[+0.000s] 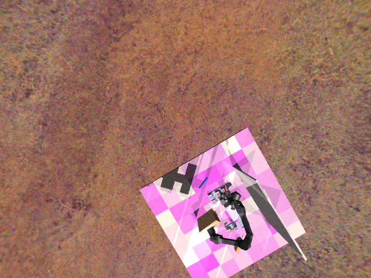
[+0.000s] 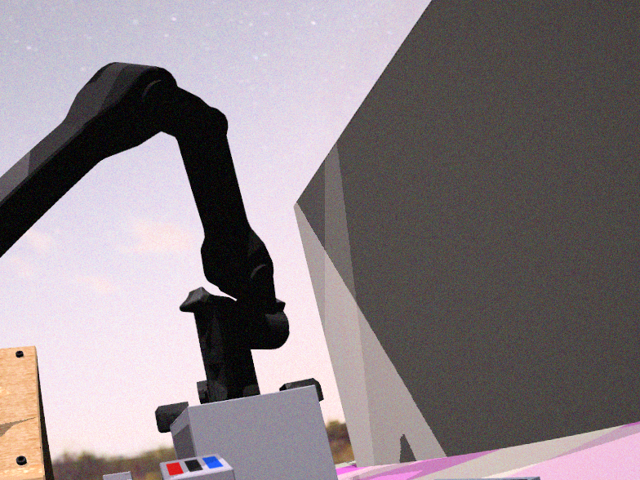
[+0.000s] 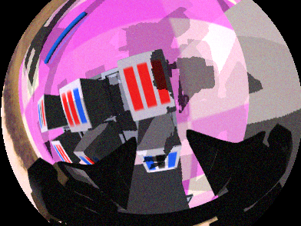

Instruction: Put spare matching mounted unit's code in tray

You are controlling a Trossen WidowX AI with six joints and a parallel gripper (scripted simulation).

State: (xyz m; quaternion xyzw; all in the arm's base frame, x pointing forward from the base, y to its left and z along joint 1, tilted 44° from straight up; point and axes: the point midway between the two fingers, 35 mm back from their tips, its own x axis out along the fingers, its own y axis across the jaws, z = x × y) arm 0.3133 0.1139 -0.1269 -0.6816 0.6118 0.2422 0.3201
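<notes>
Now: the grey spare 2 cm above my gripper tip and 1 cm to the right of it. From my gripper tip the other things lie so: tall grey panel (22 cm ahead, 20 cm above, 13 cm to the right).
</notes>
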